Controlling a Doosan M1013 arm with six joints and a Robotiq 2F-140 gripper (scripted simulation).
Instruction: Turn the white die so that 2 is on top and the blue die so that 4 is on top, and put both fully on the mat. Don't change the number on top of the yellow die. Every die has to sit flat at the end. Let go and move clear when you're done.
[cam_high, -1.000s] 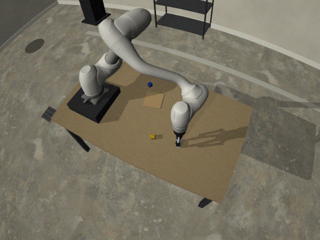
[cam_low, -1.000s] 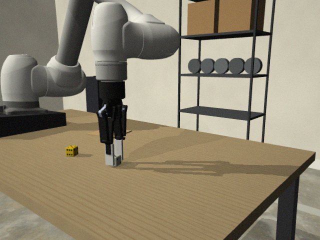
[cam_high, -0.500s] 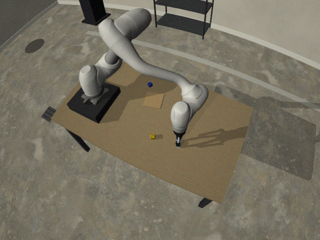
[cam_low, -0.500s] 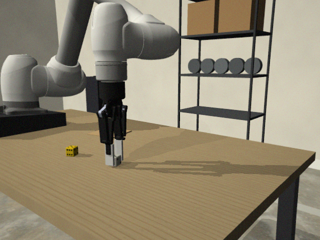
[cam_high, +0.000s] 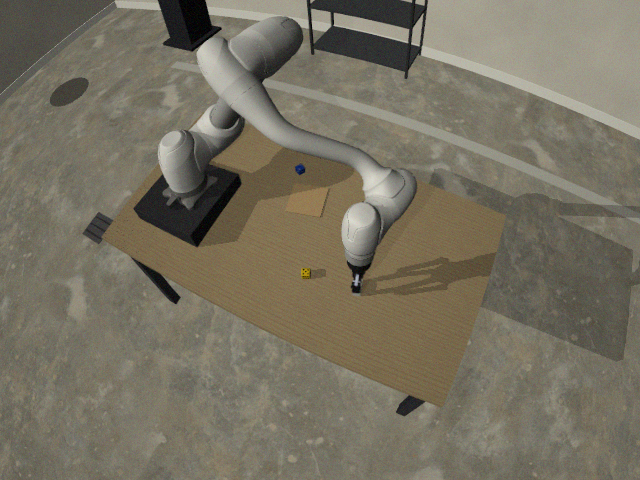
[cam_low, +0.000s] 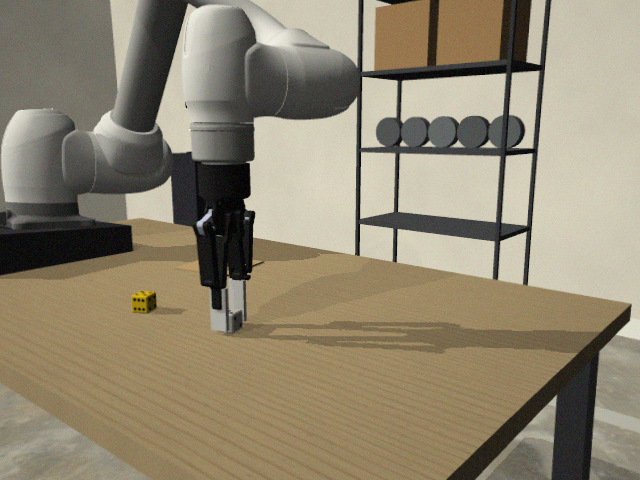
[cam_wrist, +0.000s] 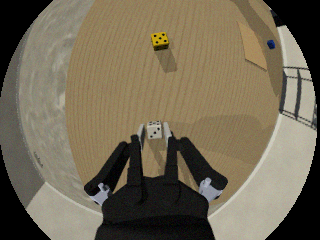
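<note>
Now: the white die 2 cm below my hand. Also, from my hand: blue die (45 cm behind, 34 cm to the left, 2 cm below); mat (35 cm behind, 23 cm to the left, 4 cm below); yellow die (18 cm behind, 4 cm to the right, 2 cm below).
</note>
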